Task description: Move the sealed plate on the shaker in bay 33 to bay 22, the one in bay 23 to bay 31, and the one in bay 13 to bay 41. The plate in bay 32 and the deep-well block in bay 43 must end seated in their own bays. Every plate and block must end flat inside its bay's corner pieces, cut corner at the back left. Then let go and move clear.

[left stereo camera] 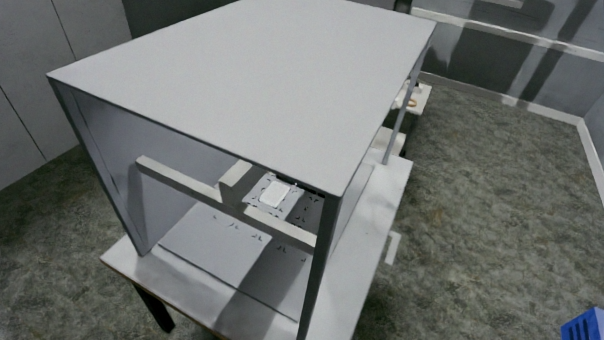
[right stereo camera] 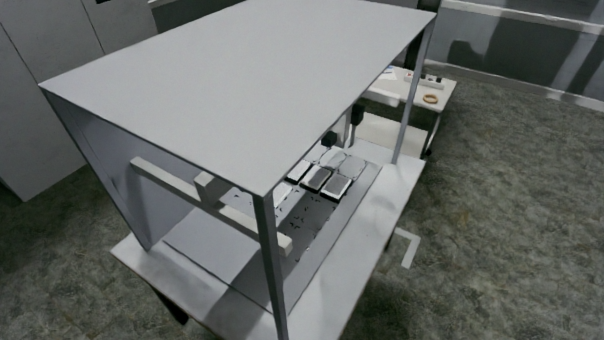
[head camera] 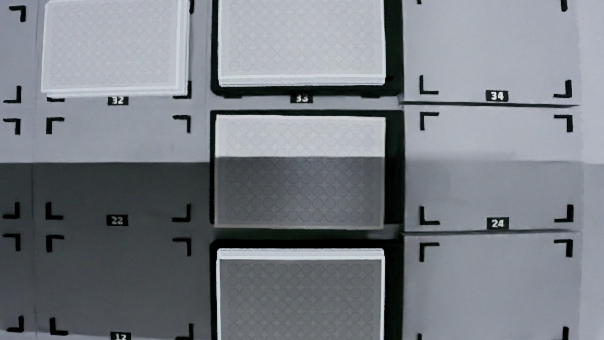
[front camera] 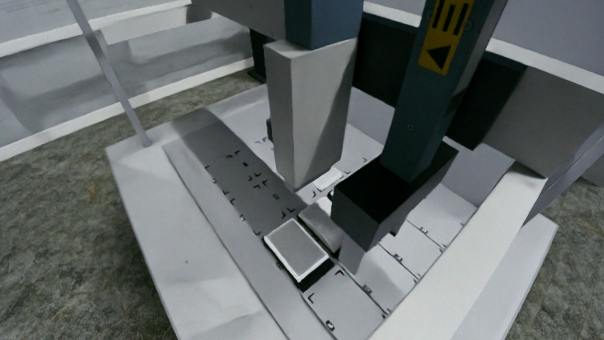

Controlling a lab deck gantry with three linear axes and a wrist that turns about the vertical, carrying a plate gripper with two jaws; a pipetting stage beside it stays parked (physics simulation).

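Frame: origin at the robot's base, x ahead, y left, z up, level; millimetres.
Seen in the pictures: robot's base, link origin: [left stereo camera: 304, 261] [right stereo camera: 297, 261] [front camera: 206, 168].
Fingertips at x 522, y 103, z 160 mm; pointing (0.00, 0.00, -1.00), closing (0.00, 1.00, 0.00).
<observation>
Pixels of each thing's top centre, then the offset from my fingertips to it. "pt": a spot on its surface instead.
- bay 33, surface spot: [head camera: 301, 42] pt dx -131, dy +140, dz -124 mm
- bay 23, surface spot: [head camera: 300, 172] pt dx -131, dy +44, dz -124 mm
- bay 13, surface spot: [head camera: 301, 300] pt dx -130, dy -50, dz -124 mm
- bay 32 plate, top centre: [head camera: 108, 42] [front camera: 317, 167] [left stereo camera: 274, 192] [right stereo camera: 276, 192] dx -294, dy +154, dz -146 mm
- Bay 22, surface spot: [head camera: 117, 185] pt dx -294, dy +32, dz -160 mm
- bay 23 plate, top centre: [head camera: 299, 172] [front camera: 328, 220] [right stereo camera: 316, 175] dx -132, dy +44, dz -124 mm
- bay 13 plate, top centre: [head camera: 300, 311] [front camera: 295, 245] [right stereo camera: 336, 184] dx -131, dy -59, dz -124 mm
- enclosure roof, surface spot: [left stereo camera: 250, 90] pt dx -612, dy +45, dz +531 mm
In the head view, sealed plates lie flat in bay 33 [head camera: 301, 42], bay 23 [head camera: 300, 172] and bay 13 [head camera: 301, 300], each on a dark base. The bay 32 plate [head camera: 112, 47] [left stereo camera: 274, 193] lies at the upper left. Bay 22 [head camera: 117, 185] has bare deck between its corner pieces. My gripper [front camera: 376, 254] hangs over the deck in the front view, jaws apart and no plate between them; one jaw is mostly hidden. Its body covers the bay 33 plate and part of the bay 23 plate [front camera: 320, 225]. The bay 13 plate [front camera: 297, 247] shows fully there. The deep-well block does not show.
The parked pipetting stage [front camera: 312, 115] stands behind and left of the gripper in the front view. Bays 34 [head camera: 500, 50] and 24 [head camera: 495, 170] lie at the right of the head view. A broad shadow crosses the deck. The enclosure roof [left stereo camera: 250, 90] [right stereo camera: 240, 95] hides much of the deck.
</observation>
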